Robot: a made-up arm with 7 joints. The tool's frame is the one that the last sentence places.
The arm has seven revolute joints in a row. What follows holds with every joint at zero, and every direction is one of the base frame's.
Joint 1 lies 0.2 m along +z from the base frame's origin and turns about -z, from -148.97 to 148.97 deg.
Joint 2 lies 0.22 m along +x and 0.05 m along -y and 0.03 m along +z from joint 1 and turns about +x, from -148.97 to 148.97 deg.
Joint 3 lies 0.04 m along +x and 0.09 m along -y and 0.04 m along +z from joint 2 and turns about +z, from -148.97 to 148.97 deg.
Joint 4 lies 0.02 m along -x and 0.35 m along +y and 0.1 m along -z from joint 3 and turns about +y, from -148.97 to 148.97 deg.
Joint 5 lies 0.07 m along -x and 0.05 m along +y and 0.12 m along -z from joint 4 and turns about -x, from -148.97 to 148.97 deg.
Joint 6 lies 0.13 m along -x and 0.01 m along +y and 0.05 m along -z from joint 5 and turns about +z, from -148.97 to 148.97 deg.
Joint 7 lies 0.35 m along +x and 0.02 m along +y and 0.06 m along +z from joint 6 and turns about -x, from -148.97 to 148.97 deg.
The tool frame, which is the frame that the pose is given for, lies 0.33 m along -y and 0.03 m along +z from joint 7; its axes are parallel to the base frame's.
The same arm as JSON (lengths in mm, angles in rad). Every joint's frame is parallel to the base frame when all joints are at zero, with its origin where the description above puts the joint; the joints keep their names.
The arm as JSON. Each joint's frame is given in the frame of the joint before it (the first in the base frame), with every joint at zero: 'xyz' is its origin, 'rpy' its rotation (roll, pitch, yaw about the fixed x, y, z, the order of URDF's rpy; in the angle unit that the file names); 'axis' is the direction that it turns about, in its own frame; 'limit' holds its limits. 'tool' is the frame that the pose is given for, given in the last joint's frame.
{"units": {"length": "mm", "angle": "rad"}, "joints": [{"name": "joint 1", "type": "revolute", "origin": {"xyz": [0.0, 0.0, 200.0], "rpy": [0.0, 0.0, 0.0]}, "axis": [0.0, 0.0, -1.0], "limit": {"lower": -2.6, "upper": 2.6}}, {"name": "joint 2", "type": "revolute", "origin": {"xyz": [220.0, -50.0, 30.0], "rpy": [0.0, 0.0, 0.0]}, "axis": [1.0, 0.0, 0.0], "limit": {"lower": -2.6, "upper": 2.6}}, {"name": "joint 3", "type": "revolute", "origin": {"xyz": [40.0, -90.0, 40.0], "rpy": [0.0, 0.0, 0.0]}, "axis": [0.0, 0.0, 1.0], "limit": {"lower": -2.6, "upper": 2.6}}, {"name": "joint 4", "type": "revolute", "origin": {"xyz": [-20.0, 350.0, -100.0], "rpy": [0.0, 0.0, 0.0]}, "axis": [0.0, 1.0, 0.0], "limit": {"lower": -2.6, "upper": 2.6}}, {"name": "joint 5", "type": "revolute", "origin": {"xyz": [-70.0, 50.0, -120.0], "rpy": [0.0, 0.0, 0.0]}, "axis": [-1.0, 0.0, 0.0], "limit": {"lower": -2.6, "upper": 2.6}}, {"name": "joint 6", "type": "revolute", "origin": {"xyz": [-130.0, 10.0, -50.0], "rpy": [0.0, 0.0, 0.0]}, "axis": [0.0, 0.0, 1.0], "limit": {"lower": -2.6, "upper": 2.6}}, {"name": "joint 7", "type": "revolute", "origin": {"xyz": [350.0, 20.0, 60.0], "rpy": [0.0, 0.0, 0.0]}, "axis": [-1.0, 0.0, 0.0], "limit": {"lower": -2.6, "upper": 2.6}}], "tool": {"origin": {"xyz": [0.0, -330.0, 30.0], "rpy": [0.0, 0.0, 0.0]}}}
